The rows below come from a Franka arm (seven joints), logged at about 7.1 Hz.
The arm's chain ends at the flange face. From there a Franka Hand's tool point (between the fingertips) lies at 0.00 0.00 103.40 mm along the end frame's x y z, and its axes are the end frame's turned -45 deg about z.
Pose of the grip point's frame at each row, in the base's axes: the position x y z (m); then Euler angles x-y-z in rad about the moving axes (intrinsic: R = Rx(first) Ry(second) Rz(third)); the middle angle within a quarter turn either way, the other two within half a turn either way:
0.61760 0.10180 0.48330 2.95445 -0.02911 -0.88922
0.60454 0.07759 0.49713 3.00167 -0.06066 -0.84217
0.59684 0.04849 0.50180 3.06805 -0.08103 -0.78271
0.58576 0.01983 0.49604 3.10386 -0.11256 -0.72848
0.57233 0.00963 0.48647 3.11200 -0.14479 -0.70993
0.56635 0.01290 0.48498 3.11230 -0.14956 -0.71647
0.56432 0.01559 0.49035 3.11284 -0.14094 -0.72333
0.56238 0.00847 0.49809 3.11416 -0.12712 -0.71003
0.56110 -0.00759 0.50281 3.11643 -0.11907 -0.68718
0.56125 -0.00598 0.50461 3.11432 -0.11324 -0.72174
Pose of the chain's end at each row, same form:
0.62061 0.12103 0.58485 2.95445 -0.02911 -0.10382
0.61081 0.09198 0.59933 3.00167 -0.06066 -0.05677
0.60521 0.05606 0.60458 3.06805 -0.08103 0.00269
0.59737 0.02371 0.59871 3.10386 -0.11256 0.05692
0.58725 0.01266 0.58874 3.11200 -0.14479 0.07547
0.58176 0.01589 0.58718 3.11230 -0.14956 0.06893
0.57884 0.01853 0.59268 3.11284 -0.14094 0.06207
0.57549 0.01128 0.60062 3.11416 -0.12712 0.07537
0.57338 -0.00501 0.60545 3.11643 -0.11907 0.09822
0.57293 -0.00318 0.60731 3.11432 -0.11324 0.06366

